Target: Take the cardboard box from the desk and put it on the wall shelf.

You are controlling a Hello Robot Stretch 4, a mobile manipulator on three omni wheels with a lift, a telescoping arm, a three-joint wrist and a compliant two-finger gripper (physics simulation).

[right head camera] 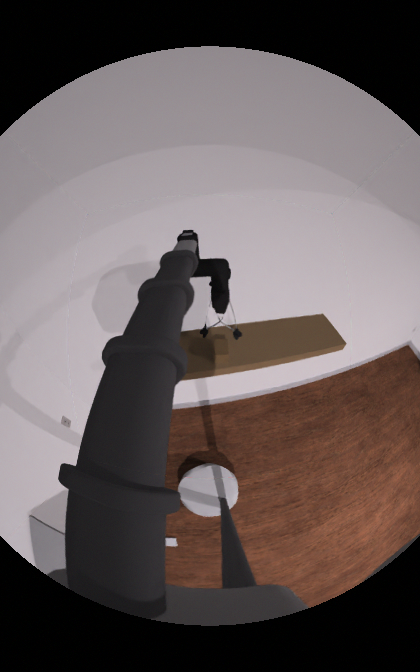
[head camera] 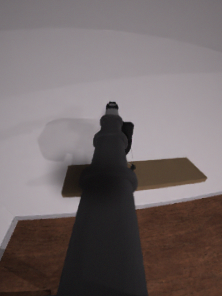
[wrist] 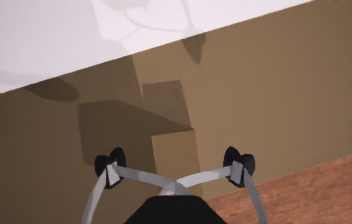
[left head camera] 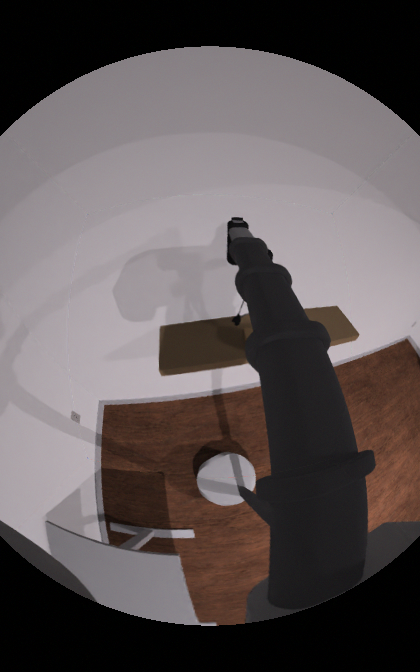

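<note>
The cardboard box [right head camera: 221, 349] [wrist: 175, 150] stands on the wall shelf [head camera: 170, 172] [left head camera: 192, 350] [right head camera: 295, 336] [wrist: 275, 100], near the shelf's front edge and almost the same brown. My gripper [right head camera: 220, 332] [wrist: 174, 160] is open, its fingertips wide apart. In the right head view it hangs above the shelf, just above and behind the box. In the wrist view the box shows between the two fingertips, with a gap on each side, and its near part is hidden by the gripper. In the head view the arm hides the box.
The white wall rises behind the shelf. The telescoping arm [head camera: 107, 240] [left head camera: 310, 425] [right head camera: 135, 425] reaches over the wooden floor. A round white object [left head camera: 220, 472] [right head camera: 200, 500] stands below. A pale flat-topped piece of furniture [left head camera: 120, 580] is at lower left.
</note>
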